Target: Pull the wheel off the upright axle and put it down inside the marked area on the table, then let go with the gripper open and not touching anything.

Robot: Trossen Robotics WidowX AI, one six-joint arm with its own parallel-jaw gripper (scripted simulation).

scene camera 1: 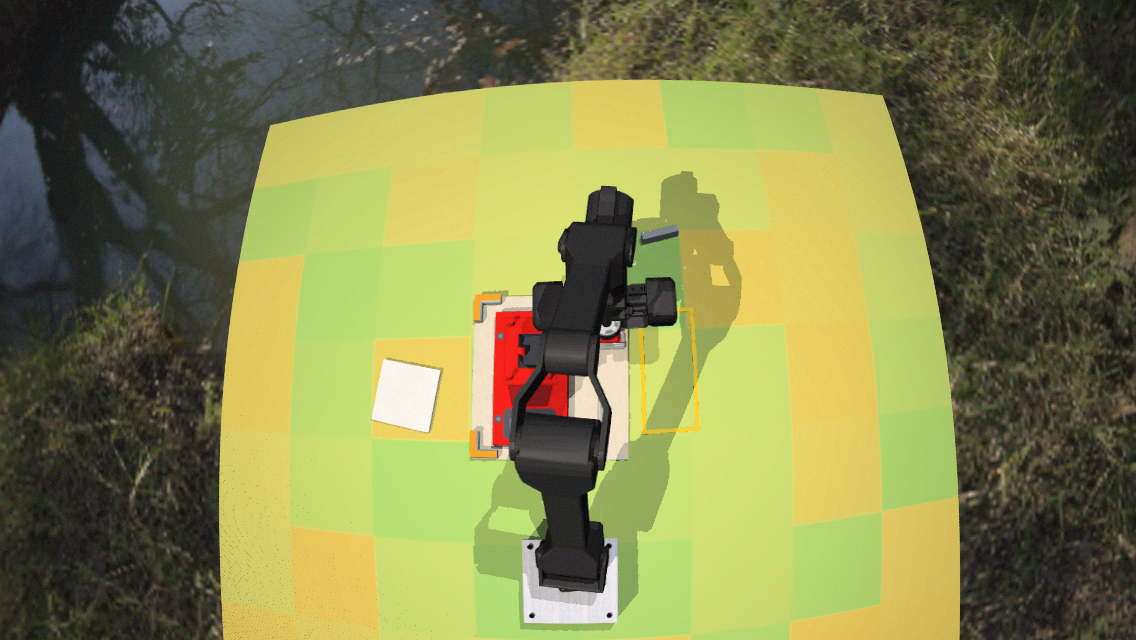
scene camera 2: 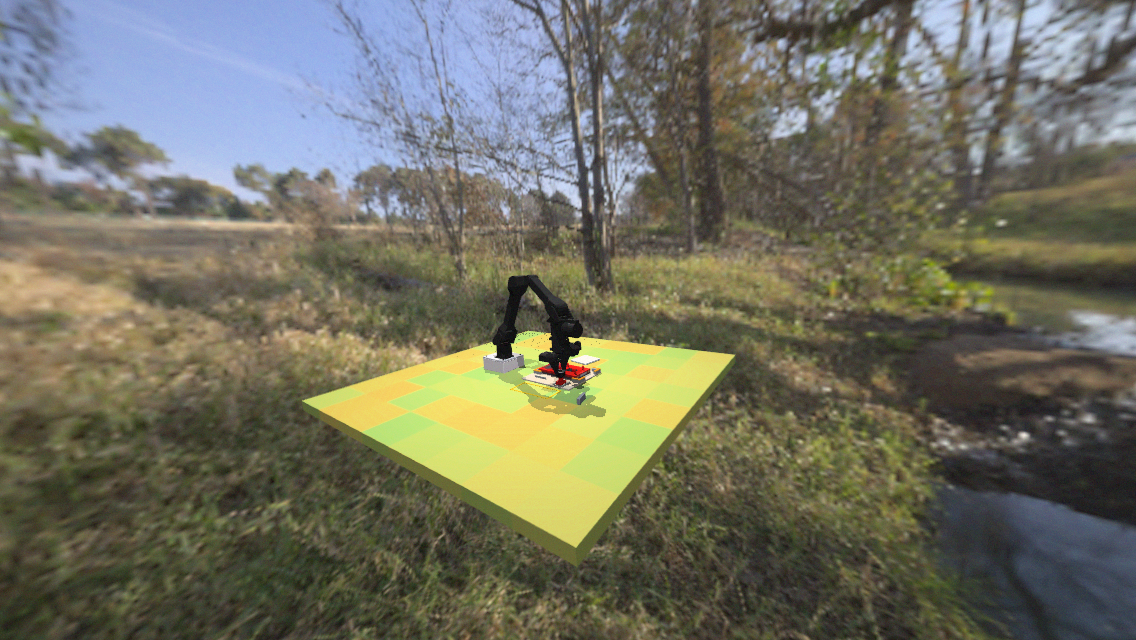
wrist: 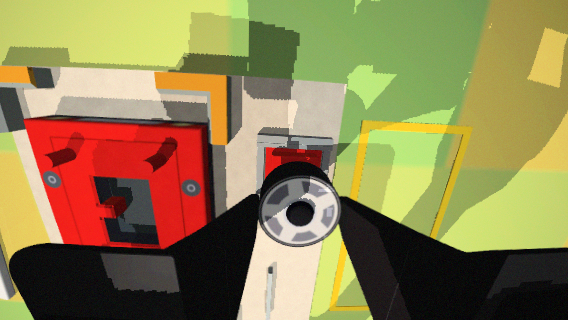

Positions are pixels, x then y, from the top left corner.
Labels:
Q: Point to a large red block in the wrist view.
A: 152, 180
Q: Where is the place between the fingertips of the gripper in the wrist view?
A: At 298, 203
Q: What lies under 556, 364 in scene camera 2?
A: The gripper.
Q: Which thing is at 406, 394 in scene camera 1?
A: A white square plate.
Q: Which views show the gripper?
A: Scene camera 1, scene camera 2 and the wrist view: all of them.

